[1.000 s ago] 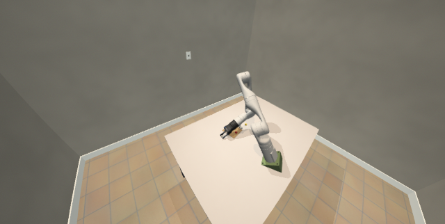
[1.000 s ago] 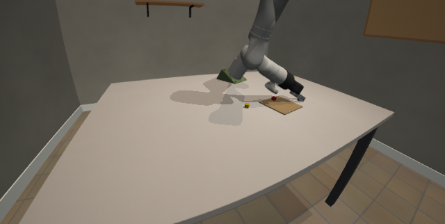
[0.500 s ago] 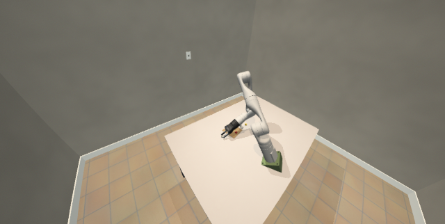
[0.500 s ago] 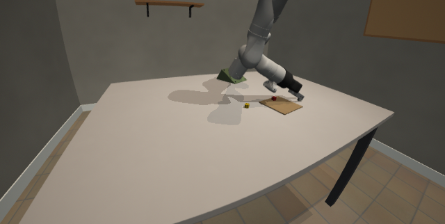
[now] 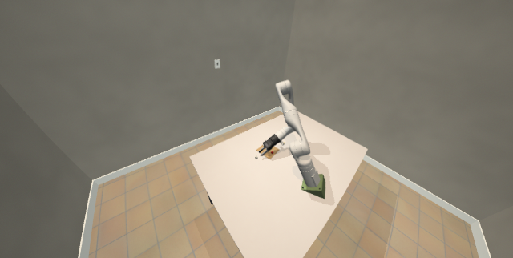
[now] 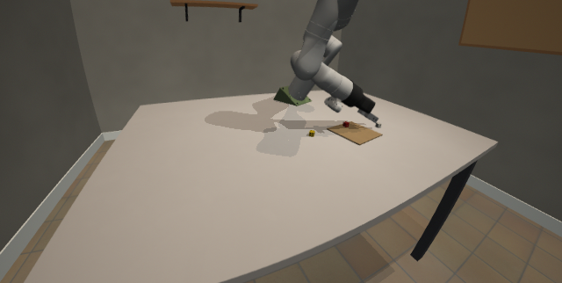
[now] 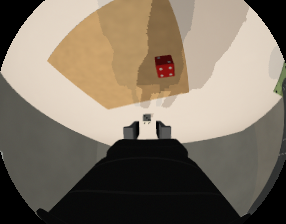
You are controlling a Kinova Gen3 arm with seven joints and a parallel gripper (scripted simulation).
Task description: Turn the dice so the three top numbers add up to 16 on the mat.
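Right now the white die is 40 mm to the left of my hand, 30 mm below it and 10 mm ahead of it. Round my hand: tan mat 90 mm to the right, 40 mm below, 10 mm ahead; then red die 80 mm to the right, 40 mm behind, 30 mm below; then yellow die 240 mm to the right, 40 mm behind, 30 mm below.
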